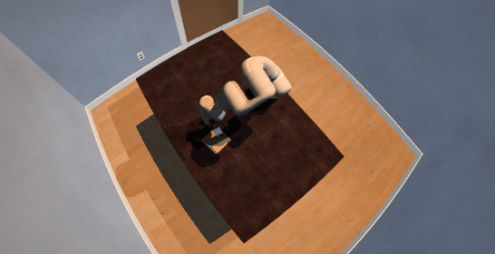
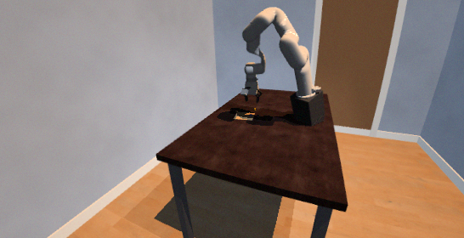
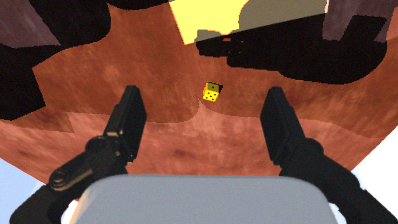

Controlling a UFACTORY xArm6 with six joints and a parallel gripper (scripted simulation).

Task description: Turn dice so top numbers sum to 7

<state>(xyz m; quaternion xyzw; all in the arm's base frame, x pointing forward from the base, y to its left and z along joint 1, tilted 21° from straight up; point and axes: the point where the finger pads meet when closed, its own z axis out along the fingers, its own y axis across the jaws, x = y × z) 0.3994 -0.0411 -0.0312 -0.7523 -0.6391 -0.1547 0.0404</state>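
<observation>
My gripper is now 10 cm above the yellow die and 7 cm to the left of it. The rest, counted from my hand: mat: 10 cm below, 7 cm to the left, 4 cm ahead; blue die: 9 cm below, 7 cm to the left, 1 cm behind; black die: 10 cm below, 6 cm to the left, 6 cm behind.
</observation>
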